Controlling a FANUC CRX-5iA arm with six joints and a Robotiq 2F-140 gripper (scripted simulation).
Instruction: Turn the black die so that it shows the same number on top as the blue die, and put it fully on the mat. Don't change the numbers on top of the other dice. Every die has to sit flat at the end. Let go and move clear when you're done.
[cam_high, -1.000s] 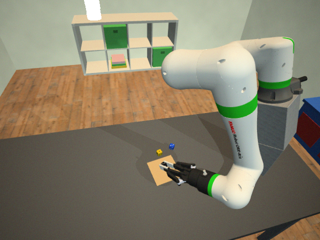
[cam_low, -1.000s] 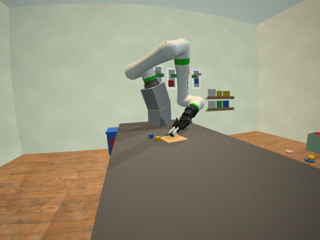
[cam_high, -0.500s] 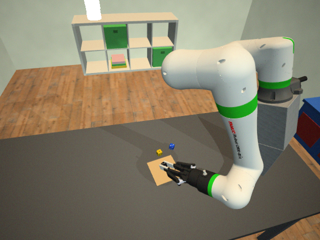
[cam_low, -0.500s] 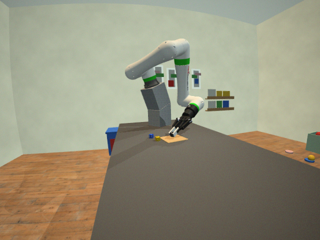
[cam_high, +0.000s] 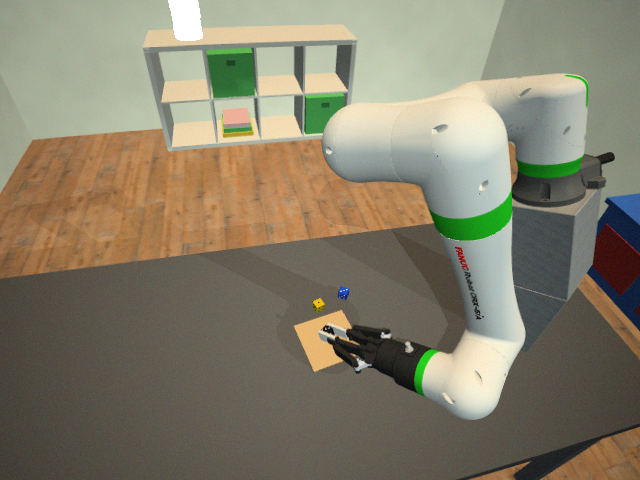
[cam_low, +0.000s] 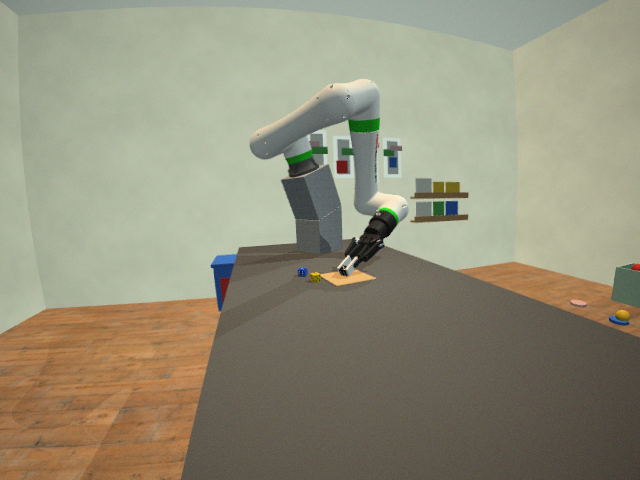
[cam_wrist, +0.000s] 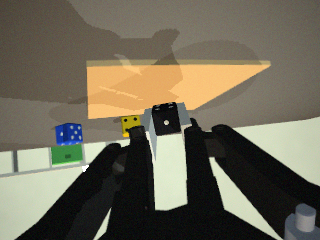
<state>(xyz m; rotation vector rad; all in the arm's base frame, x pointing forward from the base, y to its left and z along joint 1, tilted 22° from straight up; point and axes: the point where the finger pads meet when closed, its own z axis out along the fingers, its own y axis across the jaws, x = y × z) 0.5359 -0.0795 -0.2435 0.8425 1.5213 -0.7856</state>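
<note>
The black die is 20 mm to the right of my hand, 10 mm below it and 10 mm ahead of it. Also, from my hand: blue die (140 mm to the right, 80 mm behind, 30 mm below); then yellow die (110 mm to the right, 30 mm below); then tan mat (40 mm below, 10 mm to the right, 10 mm ahead).
</note>
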